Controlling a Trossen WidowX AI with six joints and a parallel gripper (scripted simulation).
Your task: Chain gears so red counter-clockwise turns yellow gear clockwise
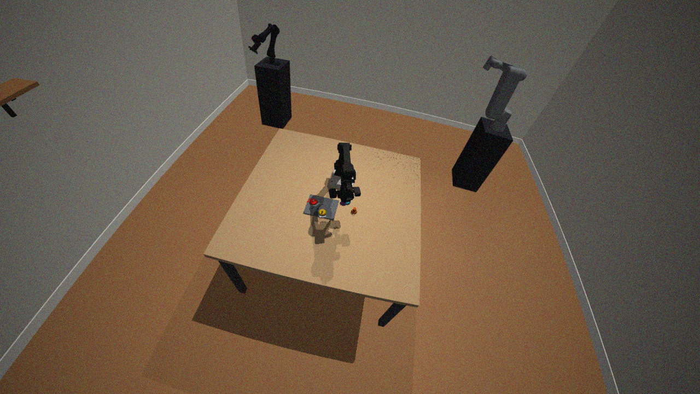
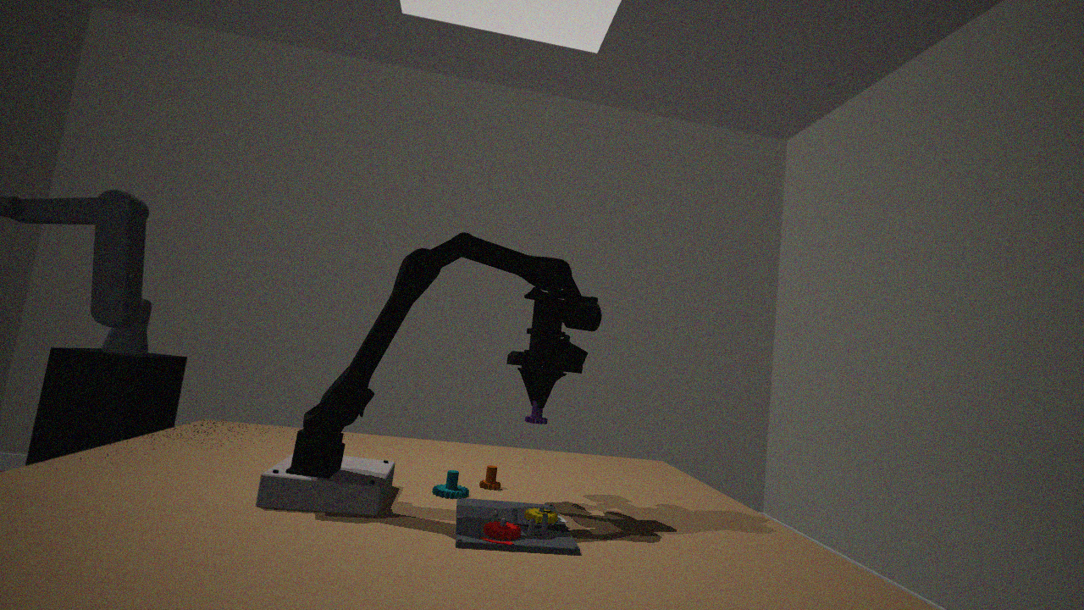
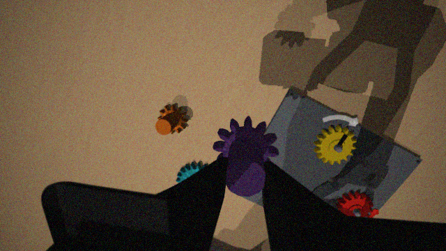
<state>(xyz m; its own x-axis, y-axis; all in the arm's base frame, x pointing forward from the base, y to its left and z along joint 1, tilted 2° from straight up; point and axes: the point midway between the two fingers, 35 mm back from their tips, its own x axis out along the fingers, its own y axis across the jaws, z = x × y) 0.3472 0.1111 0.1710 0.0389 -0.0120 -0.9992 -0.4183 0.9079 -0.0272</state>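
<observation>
Right now my gripper tip is 50 mm past the red gear, 210 mm to the left of it and 150 mm above it. Also, from my gripper tip: yellow gear: 10 mm ahead, 130 mm to the right, 150 mm below; then purple gear: 10 mm below; then orange gear: 70 mm behind, 80 mm to the left, 150 mm below.
</observation>
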